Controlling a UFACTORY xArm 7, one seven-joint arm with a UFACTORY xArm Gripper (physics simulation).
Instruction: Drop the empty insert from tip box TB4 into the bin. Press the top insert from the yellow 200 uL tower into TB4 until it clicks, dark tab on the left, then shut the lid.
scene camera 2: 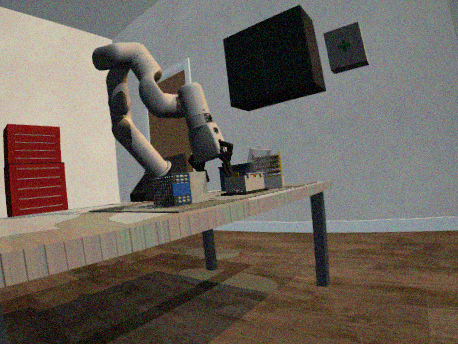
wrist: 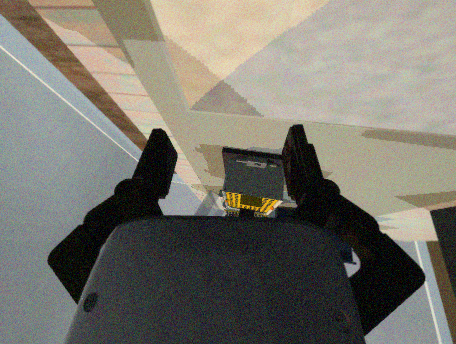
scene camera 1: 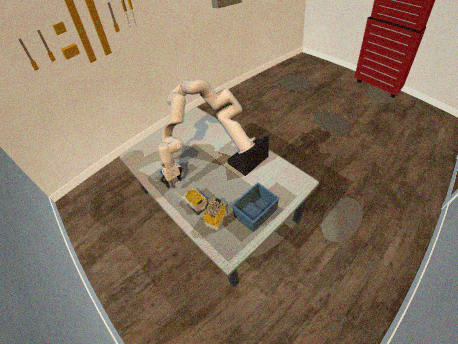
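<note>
My gripper [scene camera 1: 172,184] [scene camera 2: 218,176] [wrist: 226,140] is open and empty, tilted above the table beside TB4. A low box, apparently TB4 [scene camera 1: 195,201] [scene camera 2: 245,183], stands on the table with a yellow insert [scene camera 1: 193,196] showing on top; whether it holds tips is too small to tell. In the wrist view, a grey panel [wrist: 252,175] with a pale mark lies beyond a yellow striped surface [wrist: 251,201]. The yellow tower [scene camera 1: 215,214] [scene camera 2: 273,171] stands close beside TB4, with rows of dark spots. The blue bin [scene camera 1: 255,207] is beyond the tower. The dark tab and lid position are unclear.
A grey rack with a blue panel [scene camera 2: 181,189] stands near the gripper in the second scene view. A black panel [scene camera 1: 252,156] stands by the arm's base. A clear, pale upright piece [scene camera 2: 260,153] shows behind the tower. The table's front edge [scene camera 2: 150,230] is nearby.
</note>
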